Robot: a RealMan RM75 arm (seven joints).
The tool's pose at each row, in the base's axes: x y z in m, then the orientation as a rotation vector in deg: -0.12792 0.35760 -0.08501 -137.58 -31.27 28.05; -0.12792 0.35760 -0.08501 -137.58 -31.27 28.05; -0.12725 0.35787 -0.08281 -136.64 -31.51 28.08; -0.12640 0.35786 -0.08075 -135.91 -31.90 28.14; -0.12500 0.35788 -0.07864 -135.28 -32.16 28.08; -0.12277 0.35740 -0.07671 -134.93 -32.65 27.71; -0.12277 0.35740 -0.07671 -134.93 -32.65 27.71; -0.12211 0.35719 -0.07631 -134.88 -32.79 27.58
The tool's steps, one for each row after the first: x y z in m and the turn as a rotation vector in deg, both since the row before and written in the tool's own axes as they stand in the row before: 0.00000 0.00000 0.00000 0.00 0.00 0.00; 0.00024 -0.00143 -0.00181 0.81 -0.07 -0.43; 0.00029 -0.00112 -0.00191 0.56 -0.14 -0.46; 0.00076 -0.00104 -0.00218 0.51 -0.02 -0.38; 0.00124 -0.00037 -0.00269 0.17 0.13 -0.53; 0.00000 0.00000 0.00000 0.00 0.00 0.00; 0.00037 0.00005 -0.00071 0.00 0.05 -0.14
